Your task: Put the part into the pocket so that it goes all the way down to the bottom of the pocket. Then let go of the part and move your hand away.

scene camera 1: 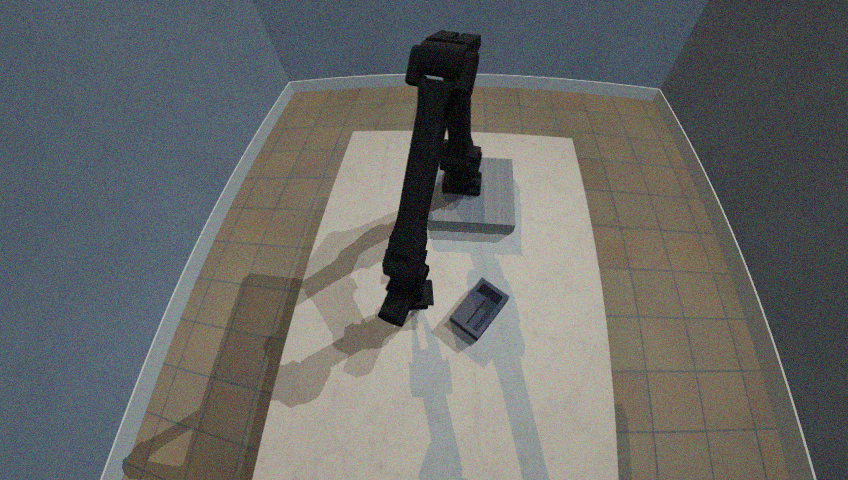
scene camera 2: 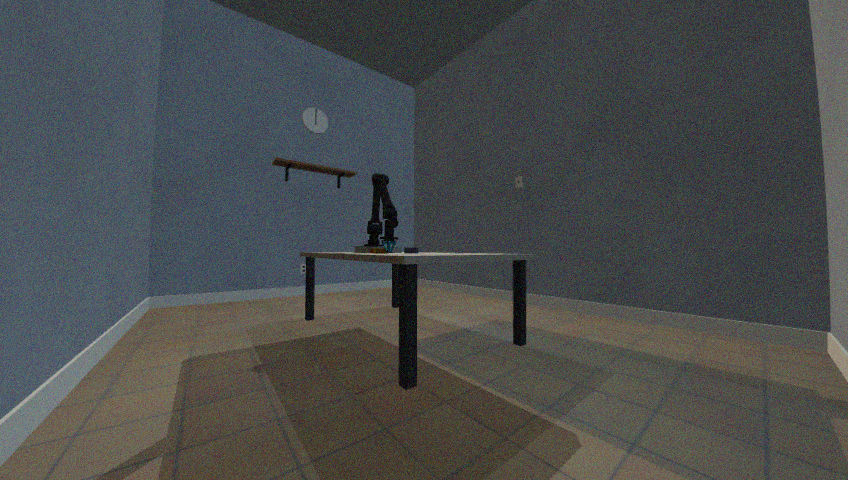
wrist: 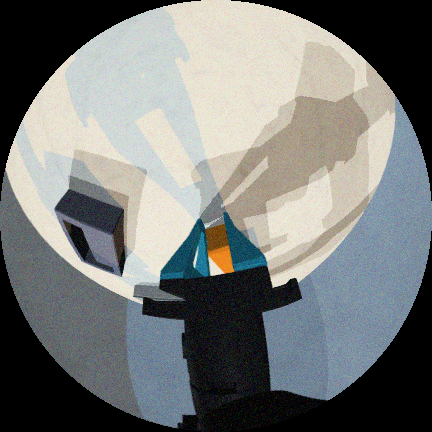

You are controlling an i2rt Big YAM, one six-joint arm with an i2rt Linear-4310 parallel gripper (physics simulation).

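Places are measured from the arm's base along level axes (x ahead, y left, z up), in metres.
Pixels of known places: gripper, between the fingertips: (scene camera 1: 415,306) (scene camera 2: 388,252) (wrist: 213,218); arm's base, origin of its link: (scene camera 1: 462,183) (scene camera 2: 373,246).
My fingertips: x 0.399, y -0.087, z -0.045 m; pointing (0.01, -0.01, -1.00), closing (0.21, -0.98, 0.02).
Ahead of a thing's pixels: the offset from my fingertips to its top centre. Level surfaces: height alone.
The part is an orange piece @[dx -0.062, dy -0.032, dz +0.030 m] (wrist: 220,250) between the teal fingers in the wrist view; the hand hides it in the first scene view. My gripper (wrist: 213,218) (scene camera 2: 389,249) is shut on it, with the fingers a part's width apart and low over the table. Whether the part touches the table I cannot tell. The pocket is in a dark grey-purple rectangular block @[dx -0.008, dy +0.171, dz +0.035 m] (scene camera 1: 462,325) (wrist: 90,210) (scene camera 2: 411,250). The block lies on the table to the right of the gripper in the first scene view, turned at a slant. Its recess faces up, and the part is outside it.
The arm stands on a grey base board (scene camera 1: 499,208) at the far end of the pale table @[dz -0.002 m] (scene camera 1: 559,356), behind the block. Shadows of the arm cross the table top. A wall shelf (scene camera 2: 315,168) and a clock (scene camera 2: 315,120) are on the blue wall behind.
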